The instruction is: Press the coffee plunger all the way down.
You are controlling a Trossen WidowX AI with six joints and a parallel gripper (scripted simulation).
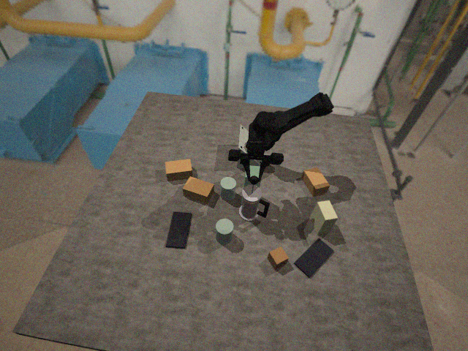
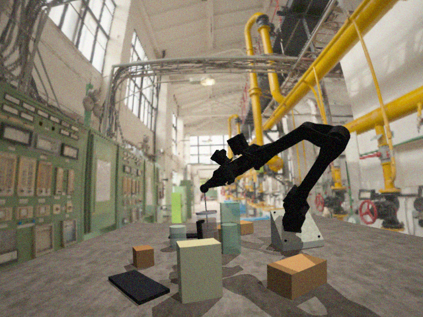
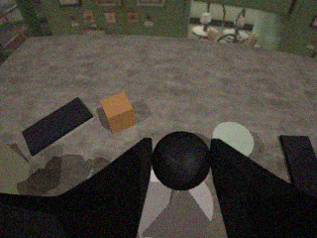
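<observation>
My gripper tip is now 1 cm past the coffee press, 1 cm to the right of it and 11 cm above it. Round my gripper tip: cream block (4 cm behind, 28 cm to the left, 17 cm below); then green block (9 cm behind, 2 cm to the right, 14 cm below).
</observation>
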